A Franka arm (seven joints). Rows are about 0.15 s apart.
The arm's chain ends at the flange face. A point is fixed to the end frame.
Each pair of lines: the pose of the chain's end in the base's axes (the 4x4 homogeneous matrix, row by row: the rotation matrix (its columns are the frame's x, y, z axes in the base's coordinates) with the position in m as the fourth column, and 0 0 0 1 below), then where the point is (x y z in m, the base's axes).
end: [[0.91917, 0.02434, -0.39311, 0.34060], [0.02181, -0.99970, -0.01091, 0.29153], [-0.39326, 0.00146, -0.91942, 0.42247], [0, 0, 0, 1]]
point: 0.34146 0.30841 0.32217
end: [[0.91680, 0.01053, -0.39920, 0.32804], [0.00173, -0.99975, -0.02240, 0.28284], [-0.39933, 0.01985, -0.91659, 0.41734], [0, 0, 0, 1]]
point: 0.32848 0.29785 0.31674
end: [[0.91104, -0.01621, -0.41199, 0.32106], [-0.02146, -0.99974, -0.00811, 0.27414], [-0.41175, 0.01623, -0.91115, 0.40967], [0, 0, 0, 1]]
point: 0.32054 0.28952 0.30912
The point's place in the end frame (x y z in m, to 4 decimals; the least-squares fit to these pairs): 0.0406 -0.0170 0.0917
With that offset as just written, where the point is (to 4 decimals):
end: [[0.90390, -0.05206, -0.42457, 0.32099], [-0.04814, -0.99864, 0.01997, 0.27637], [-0.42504, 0.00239, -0.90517, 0.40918], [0, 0, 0, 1]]
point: 0.3196 0.2932 0.3089
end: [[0.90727, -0.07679, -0.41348, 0.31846], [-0.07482, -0.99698, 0.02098, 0.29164], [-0.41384, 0.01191, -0.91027, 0.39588], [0, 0, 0, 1]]
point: 0.3187 0.3075 0.2954
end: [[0.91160, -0.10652, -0.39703, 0.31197], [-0.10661, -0.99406, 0.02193, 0.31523], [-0.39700, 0.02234, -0.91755, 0.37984], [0, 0, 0, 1]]
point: 0.3144 0.3298 0.2792
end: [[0.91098, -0.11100, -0.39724, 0.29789], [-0.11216, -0.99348, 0.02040, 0.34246], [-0.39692, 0.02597, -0.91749, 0.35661], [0, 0, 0, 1]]
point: 0.3003 0.3567 0.2559
